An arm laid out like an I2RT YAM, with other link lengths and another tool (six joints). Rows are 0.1 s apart.
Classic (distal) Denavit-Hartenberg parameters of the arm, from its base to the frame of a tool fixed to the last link. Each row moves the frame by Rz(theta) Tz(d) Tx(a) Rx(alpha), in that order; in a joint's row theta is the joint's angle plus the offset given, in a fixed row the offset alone. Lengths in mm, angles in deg.
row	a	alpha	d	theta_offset
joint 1	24	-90	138.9	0
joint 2	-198	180	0	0
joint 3	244.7	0	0	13.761
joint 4	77.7	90	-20.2	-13.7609
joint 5	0	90	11.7	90
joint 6	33.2	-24.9	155.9	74.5
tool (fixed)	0	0	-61.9	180
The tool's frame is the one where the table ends.
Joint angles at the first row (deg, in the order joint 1, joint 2, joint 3, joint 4, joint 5, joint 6):
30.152 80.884 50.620 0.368 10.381 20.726
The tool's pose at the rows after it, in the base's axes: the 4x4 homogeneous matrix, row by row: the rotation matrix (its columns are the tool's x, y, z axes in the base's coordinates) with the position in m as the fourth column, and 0 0 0 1 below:
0.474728, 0.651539, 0.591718, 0.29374; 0.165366, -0.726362, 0.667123, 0.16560; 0.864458, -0.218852, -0.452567, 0.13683; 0, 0, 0, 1
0.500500, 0.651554, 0.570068, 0.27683; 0.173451, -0.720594, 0.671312, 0.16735; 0.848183, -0.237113, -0.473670, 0.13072; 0, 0, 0, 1
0.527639, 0.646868, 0.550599, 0.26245; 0.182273, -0.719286, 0.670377, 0.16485; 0.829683, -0.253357, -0.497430, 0.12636; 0, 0, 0, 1
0.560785, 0.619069, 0.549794, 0.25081; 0.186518, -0.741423, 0.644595, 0.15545; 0.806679, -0.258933, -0.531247, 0.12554; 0, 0, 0, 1
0.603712, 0.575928, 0.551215, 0.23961; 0.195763, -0.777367, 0.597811, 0.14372; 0.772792, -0.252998, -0.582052, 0.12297; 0, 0, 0, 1
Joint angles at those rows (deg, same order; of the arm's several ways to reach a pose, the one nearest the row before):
32.820 76.562 47.206 -1.426 10.840 22.420
34.748 73.879 44.670 -3.502 11.540 23.878
35.834 71.051 42.567 -6.259 11.793 24.974
35.928 68.045 41.400 -10.686 12.996 26.027
35.882 66.045 40.865 -15.911 15.131 27.168

